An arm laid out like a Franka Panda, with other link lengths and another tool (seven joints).
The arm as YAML. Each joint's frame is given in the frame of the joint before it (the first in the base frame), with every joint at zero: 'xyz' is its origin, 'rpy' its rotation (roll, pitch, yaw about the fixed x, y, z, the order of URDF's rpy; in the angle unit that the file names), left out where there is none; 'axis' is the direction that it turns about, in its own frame. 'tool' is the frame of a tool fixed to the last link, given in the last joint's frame.
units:
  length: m
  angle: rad
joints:
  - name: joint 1
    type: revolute
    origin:
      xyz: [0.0, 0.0, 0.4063]
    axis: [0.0, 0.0, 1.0]
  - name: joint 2
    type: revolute
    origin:
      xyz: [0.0, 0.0, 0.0]
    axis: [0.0, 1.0, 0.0]
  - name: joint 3
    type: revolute
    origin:
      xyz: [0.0, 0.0, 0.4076]
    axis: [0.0, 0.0, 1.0]
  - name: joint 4
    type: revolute
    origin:
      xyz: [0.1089, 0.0, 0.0]
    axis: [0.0, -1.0, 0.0]
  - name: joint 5
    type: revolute
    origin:
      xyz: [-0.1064, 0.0, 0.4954]
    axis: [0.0, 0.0, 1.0]
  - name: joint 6
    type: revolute
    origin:
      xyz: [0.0, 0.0, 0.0]
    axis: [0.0, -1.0, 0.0]
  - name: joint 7
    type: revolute
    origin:
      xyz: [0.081, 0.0, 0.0]
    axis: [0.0, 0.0, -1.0]
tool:
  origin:
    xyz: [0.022, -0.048, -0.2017]
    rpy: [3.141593, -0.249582, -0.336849]
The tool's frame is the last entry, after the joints.
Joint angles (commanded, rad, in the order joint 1, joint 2, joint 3, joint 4, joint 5, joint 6, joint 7), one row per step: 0.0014, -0.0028, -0.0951, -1.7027, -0.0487, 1.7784, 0.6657; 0.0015, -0.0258, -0.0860, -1.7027, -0.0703, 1.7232, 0.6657; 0.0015, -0.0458, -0.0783, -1.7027, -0.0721, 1.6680, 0.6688; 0.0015, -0.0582, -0.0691, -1.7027, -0.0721, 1.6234, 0.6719; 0.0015, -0.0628, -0.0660, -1.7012, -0.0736, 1.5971, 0.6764; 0.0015, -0.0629, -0.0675, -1.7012, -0.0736, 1.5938, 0.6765; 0.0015, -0.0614, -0.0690, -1.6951, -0.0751, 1.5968, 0.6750; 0.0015, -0.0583, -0.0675, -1.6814, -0.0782, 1.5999, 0.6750; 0.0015, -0.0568, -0.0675, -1.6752, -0.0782, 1.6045, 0.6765; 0.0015, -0.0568, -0.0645, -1.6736, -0.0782, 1.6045, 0.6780; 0.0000, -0.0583, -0.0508, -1.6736, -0.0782, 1.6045, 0.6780
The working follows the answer.
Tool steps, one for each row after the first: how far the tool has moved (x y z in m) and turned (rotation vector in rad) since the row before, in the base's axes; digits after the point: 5 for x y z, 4 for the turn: -0.01596, 0.00298, 0.01253, -0.0169, 0.0338, 0.0085; -0.01574, 0.00543, 0.00934, 0.0021, 0.0348, 0.0010; -0.01160, 0.00655, 0.00513, 0.0025, 0.0318, 0.0031; -0.00637, 0.00202, 0.00230, -0.0003, 0.0199, -0.0031; -0.00087, -0.00095, -0.00014, 0.0003, 0.0032, -0.0018; 0.00171, -0.00139, 0.00273, -0.0019, -0.0074, 0.0003; 0.00333, 0.00021, 0.00613, -0.0043, -0.0135, 0.0018; 0.00202, -0.00007, 0.00283, -0.0007, -0.0094, -0.0012; 0.00044, 0.00199, 0.00092, -0.0003, -0.0017, 0.0015; 0.00082, 0.00810, 0.00105, -0.0008, -0.0015, 0.0122
Tool pose at each row, in the base's axes (x y z in m, rotation vector in rad; rounded; the steps above come from the unrounded poses): 0.68865, -0.12525, 0.66291, 2.5368, -1.5434, 0.4570; 0.67269, -0.12227, 0.67545, 2.5261, -1.5112, 0.4241; 0.65695, -0.11684, 0.68479, 2.5224, -1.4989, 0.3768; 0.64535, -0.11029, 0.68992, 2.5207, -1.4851, 0.3339; 0.63897, -0.10827, 0.69222, 2.5138, -1.4814, 0.3077; 0.63810, -0.10922, 0.69207, 2.5118, -1.4826, 0.3031; 0.63981, -0.11062, 0.69481, 2.5121, -1.4839, 0.3140; 0.64314, -0.11040, 0.70094, 2.5131, -1.4844, 0.3347; 0.64516, -0.11047, 0.70377, 2.5134, -1.4889, 0.3472; 0.64560, -0.10848, 0.70469, 2.5148, -1.4875, 0.3499; 0.64642, -0.10038, 0.70574, 2.5245, -1.4729, 0.3543

